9 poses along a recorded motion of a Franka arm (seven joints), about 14 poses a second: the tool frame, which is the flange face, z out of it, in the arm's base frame.
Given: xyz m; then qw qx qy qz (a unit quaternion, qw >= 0).
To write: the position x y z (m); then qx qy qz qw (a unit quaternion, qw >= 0). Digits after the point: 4 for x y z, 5 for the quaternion.
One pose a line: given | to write
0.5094, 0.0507, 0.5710, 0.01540, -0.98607, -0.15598, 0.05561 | 0.5094, 0.0507, 0.5710, -0.98607, -0.15598, 0.05561, 0.01540
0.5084, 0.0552, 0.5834, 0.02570, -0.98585, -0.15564, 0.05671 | 0.5084, 0.0552, 0.5834, -0.98585, -0.15564, 0.05671, 0.02570
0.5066, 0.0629, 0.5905, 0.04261, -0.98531, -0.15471, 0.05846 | 0.5066, 0.0629, 0.5905, -0.98531, -0.15471, 0.05846, 0.04261
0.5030, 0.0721, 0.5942, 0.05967, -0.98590, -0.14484, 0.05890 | 0.5030, 0.0721, 0.5942, -0.98590, -0.14484, 0.05890, 0.05967
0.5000, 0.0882, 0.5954, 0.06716, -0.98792, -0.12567, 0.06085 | 0.5000, 0.0882, 0.5954, -0.98792, -0.12567, 0.06085, 0.06716
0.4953, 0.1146, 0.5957, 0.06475, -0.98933, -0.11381, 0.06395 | 0.4953, 0.1146, 0.5957, -0.98933, -0.11381, 0.06395, 0.06475
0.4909, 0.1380, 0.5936, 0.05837, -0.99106, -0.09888, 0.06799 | 0.4909, 0.1380, 0.5936, -0.99106, -0.09888, 0.06799, 0.05837
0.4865, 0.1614, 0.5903, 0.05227, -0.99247, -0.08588, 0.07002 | 0.4865, 0.1614, 0.5903, -0.99247, -0.08588, 0.07002, 0.05227
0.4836, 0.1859, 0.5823, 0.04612, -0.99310, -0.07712, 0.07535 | 0.4836, 0.1859, 0.5823, -0.99310, -0.07712, 0.07535, 0.04612
